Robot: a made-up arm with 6 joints.
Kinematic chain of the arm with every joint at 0, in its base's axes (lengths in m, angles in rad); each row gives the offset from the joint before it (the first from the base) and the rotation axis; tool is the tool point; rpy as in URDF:
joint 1: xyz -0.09 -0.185 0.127 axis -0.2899 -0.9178 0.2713
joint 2: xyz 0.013 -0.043 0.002 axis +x
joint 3: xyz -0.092 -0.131 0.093 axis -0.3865 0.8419 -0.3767
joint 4: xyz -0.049 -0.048 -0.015 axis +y
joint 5: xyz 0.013 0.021 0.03 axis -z
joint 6: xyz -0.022 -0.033 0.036 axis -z
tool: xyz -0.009 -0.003 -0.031 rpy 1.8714 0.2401 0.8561
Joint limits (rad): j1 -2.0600..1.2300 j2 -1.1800..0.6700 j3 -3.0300..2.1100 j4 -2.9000..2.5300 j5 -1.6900..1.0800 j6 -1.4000..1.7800
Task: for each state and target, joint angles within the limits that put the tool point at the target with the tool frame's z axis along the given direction. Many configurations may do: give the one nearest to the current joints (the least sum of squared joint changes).
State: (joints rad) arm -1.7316 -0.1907 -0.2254 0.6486 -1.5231 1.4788
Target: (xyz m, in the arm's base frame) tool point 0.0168 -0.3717 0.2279 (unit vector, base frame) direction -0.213 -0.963 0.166
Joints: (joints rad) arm -1.5790 -0.9121 0.3213 0.9777 -1.4655 1.6229
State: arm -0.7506 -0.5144 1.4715 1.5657 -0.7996 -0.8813
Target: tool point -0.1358 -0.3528 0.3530 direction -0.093 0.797 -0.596
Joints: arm -0.6992 -0.4485 1.3652 1.7503 -1.2080 -1.3002
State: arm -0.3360 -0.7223 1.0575 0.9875 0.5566 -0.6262
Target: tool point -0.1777 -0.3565 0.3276 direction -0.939 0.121 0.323
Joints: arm -0.1667 -0.3597 1.2436 1.8860 -0.1941 -0.3565
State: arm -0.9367 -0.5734 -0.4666 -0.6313 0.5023 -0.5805
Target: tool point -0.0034 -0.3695 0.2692 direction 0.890 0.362 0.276
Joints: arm -1.3668 -1.1800 -0.8632 -1.2495 -0.2246 -0.4811
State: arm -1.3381 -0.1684 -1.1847 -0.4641 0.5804 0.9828
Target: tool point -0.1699 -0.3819 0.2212 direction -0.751 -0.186 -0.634
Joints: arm -1.9945 -0.1871 -1.2484 -0.6895 0.4965 0.5857
